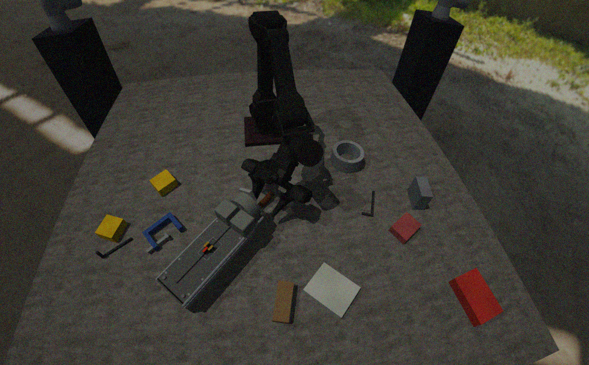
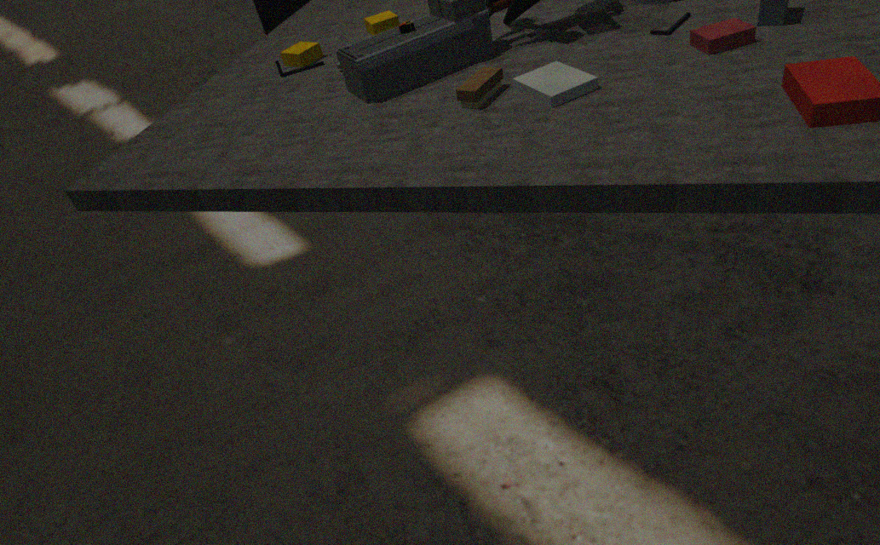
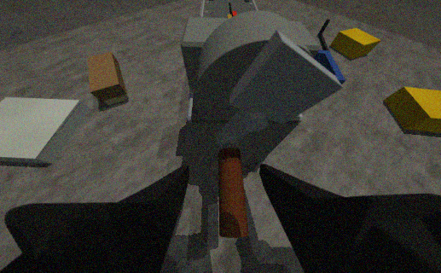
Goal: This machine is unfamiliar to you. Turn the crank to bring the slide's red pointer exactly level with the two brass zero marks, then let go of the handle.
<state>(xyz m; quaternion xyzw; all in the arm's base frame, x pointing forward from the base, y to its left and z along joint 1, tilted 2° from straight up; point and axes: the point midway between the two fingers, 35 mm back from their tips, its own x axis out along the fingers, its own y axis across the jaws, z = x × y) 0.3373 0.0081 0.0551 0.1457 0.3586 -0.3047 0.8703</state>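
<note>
Right now the brown crank handle is 2 cm behind my gripper tip, 2 cm above it and 1 cm to the left of it. Also, from my gripper tip: white plate (21 cm ahead, 15 cm to the left, 3 cm below); then red pointer (13 cm ahead, 12 cm to the right, 4 cm above); then brown block (23 cm ahead, 4 cm to the left, 3 cm below).
</note>
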